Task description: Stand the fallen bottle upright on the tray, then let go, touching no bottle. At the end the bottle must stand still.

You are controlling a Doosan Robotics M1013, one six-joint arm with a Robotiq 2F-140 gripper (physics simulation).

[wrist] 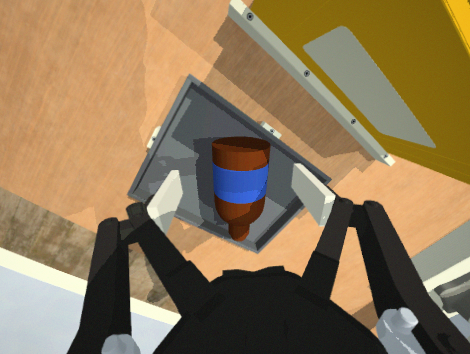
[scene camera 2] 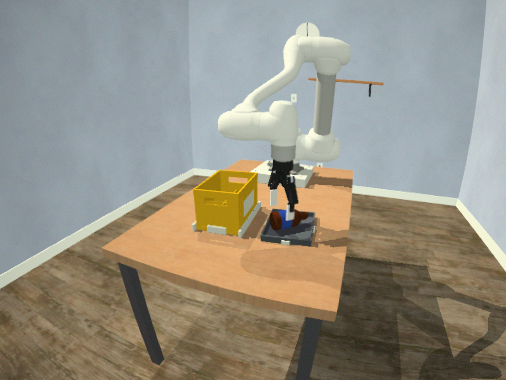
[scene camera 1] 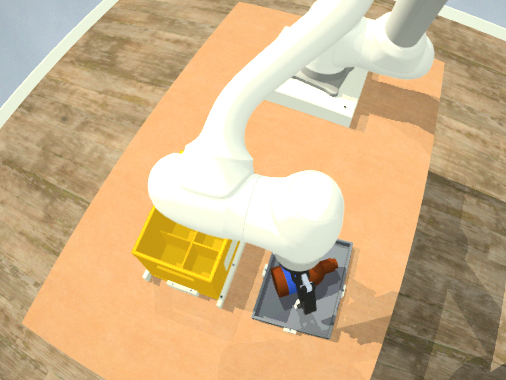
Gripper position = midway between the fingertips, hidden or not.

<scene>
In view: the gripper (scene camera 2: 281, 212) and a brown bottle (scene camera 1: 282, 280).
The gripper also shows in the wrist view (wrist: 237, 178) and in scene camera 1 (scene camera 1: 290, 277).
</scene>
